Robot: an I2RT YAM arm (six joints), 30 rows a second.
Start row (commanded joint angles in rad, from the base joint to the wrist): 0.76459, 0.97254, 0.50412, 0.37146, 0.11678, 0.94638
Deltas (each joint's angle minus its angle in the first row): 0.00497, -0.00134, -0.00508, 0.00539, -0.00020, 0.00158; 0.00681, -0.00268, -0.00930, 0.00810, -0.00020, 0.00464; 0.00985, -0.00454, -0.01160, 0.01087, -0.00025, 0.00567; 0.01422, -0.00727, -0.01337, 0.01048, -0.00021, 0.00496; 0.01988, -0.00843, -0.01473, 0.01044, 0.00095, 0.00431; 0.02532, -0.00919, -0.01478, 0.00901, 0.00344, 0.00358; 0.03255, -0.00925, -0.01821, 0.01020, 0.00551, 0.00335; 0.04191, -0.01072, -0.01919, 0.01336, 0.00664, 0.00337; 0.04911, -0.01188, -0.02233, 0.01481, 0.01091, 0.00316; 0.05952, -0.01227, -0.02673, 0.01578, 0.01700, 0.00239; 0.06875, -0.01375, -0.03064, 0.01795, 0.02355, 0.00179; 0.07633, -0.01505, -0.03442, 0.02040, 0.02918, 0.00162; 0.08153, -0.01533, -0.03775, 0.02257, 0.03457, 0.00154; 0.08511, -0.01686, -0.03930, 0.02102, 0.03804, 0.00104; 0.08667, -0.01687, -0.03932, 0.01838, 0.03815, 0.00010
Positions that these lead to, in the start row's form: 0.76956, 0.97120, 0.49904, 0.37685, 0.11658, 0.94796; 0.77140, 0.96986, 0.49482, 0.37956, 0.11658, 0.95102; 0.77444, 0.96800, 0.49252, 0.38233, 0.11653, 0.95205; 0.77881, 0.96527, 0.49075, 0.38194, 0.11657, 0.95134; 0.78447, 0.96411, 0.48939, 0.38190, 0.11773, 0.95069; 0.78991, 0.96335, 0.48934, 0.38047, 0.12022, 0.94996; 0.79714, 0.96329, 0.48591, 0.38166, 0.12229, 0.94973; 0.80650, 0.96182, 0.48493, 0.38482, 0.12342, 0.94975; 0.81370, 0.96066, 0.48179, 0.38627, 0.12769, 0.94954; 0.82411, 0.96027, 0.47739, 0.38724, 0.13378, 0.94877; 0.83334, 0.95879, 0.47348, 0.38941, 0.14033, 0.94817; 0.84092, 0.95749, 0.46970, 0.39186, 0.14596, 0.94800; 0.84612, 0.95721, 0.46637, 0.39403, 0.15135, 0.94792; 0.84970, 0.95568, 0.46482, 0.39248, 0.15482, 0.94742; 0.85126, 0.95567, 0.46480, 0.38984, 0.15493, 0.94648
